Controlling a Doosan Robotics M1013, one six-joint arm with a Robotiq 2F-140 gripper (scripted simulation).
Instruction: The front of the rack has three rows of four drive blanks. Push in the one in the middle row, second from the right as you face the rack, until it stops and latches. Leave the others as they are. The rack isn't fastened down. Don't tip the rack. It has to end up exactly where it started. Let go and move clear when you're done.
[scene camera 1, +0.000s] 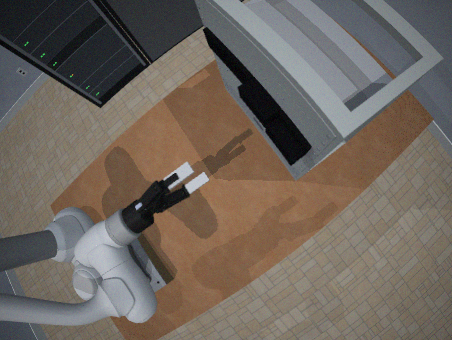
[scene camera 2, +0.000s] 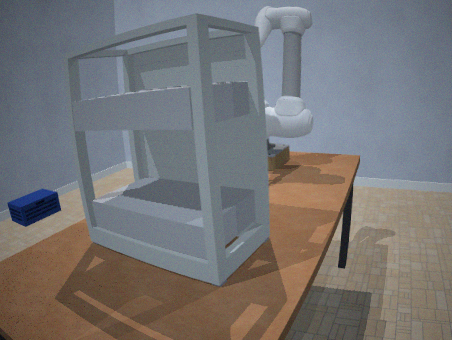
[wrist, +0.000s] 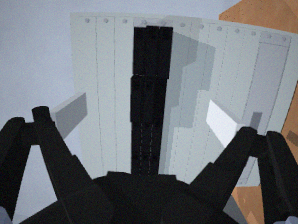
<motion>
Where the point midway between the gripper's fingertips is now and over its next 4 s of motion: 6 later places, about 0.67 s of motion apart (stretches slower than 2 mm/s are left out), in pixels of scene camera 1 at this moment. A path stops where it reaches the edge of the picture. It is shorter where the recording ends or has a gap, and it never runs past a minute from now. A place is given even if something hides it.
My gripper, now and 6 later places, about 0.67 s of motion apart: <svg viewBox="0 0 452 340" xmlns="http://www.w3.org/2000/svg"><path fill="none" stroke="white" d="M199 172L209 158L231 125L236 118L243 113L245 114L252 109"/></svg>
</motion>
